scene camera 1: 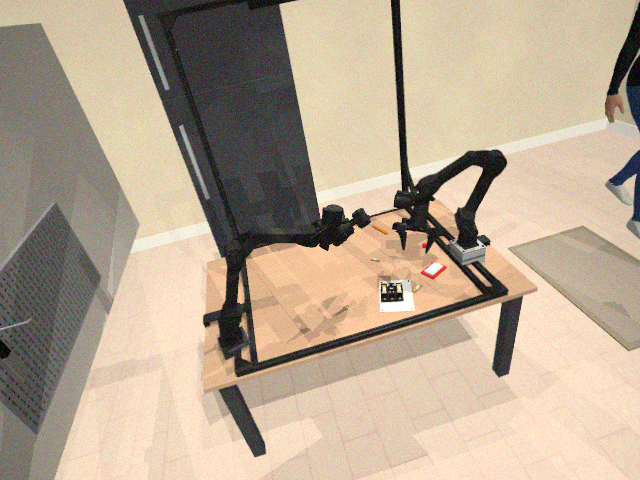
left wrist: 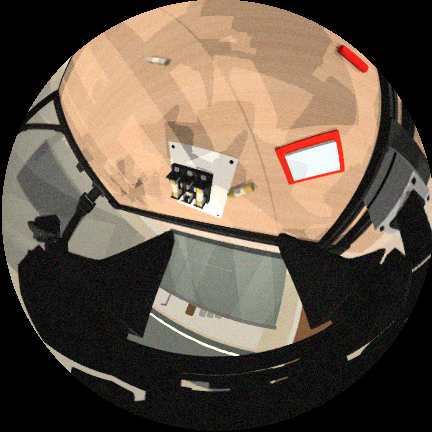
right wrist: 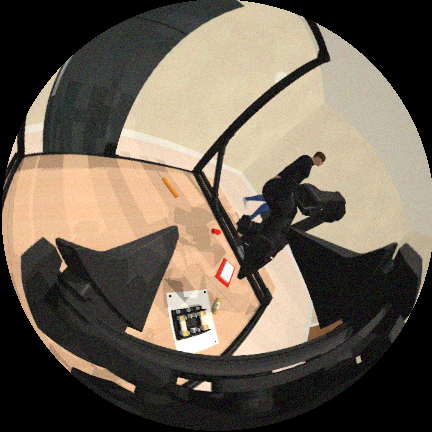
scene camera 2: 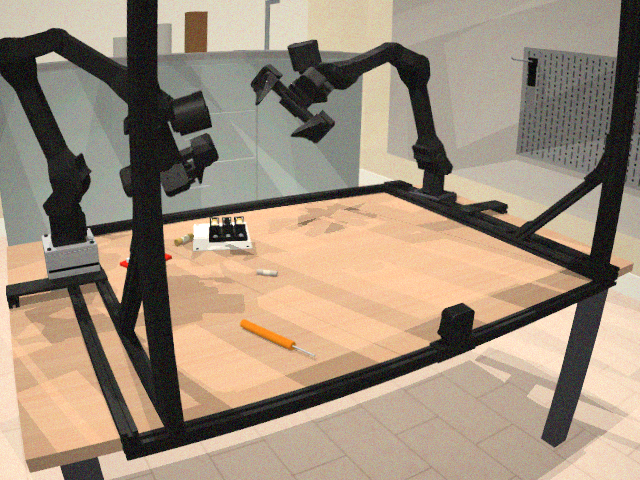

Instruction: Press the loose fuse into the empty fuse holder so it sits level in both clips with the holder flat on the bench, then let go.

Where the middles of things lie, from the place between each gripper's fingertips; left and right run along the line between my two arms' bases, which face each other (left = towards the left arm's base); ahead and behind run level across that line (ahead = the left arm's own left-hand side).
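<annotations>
There's a red-framed white card [left wrist: 321,154] here, 8 cm to the left of my left hand and 12 cm below it.
As for my right hand, it's 250 mm to the right of the red-framed white card, 90 mm short of it and 260 mm above it.
</annotations>
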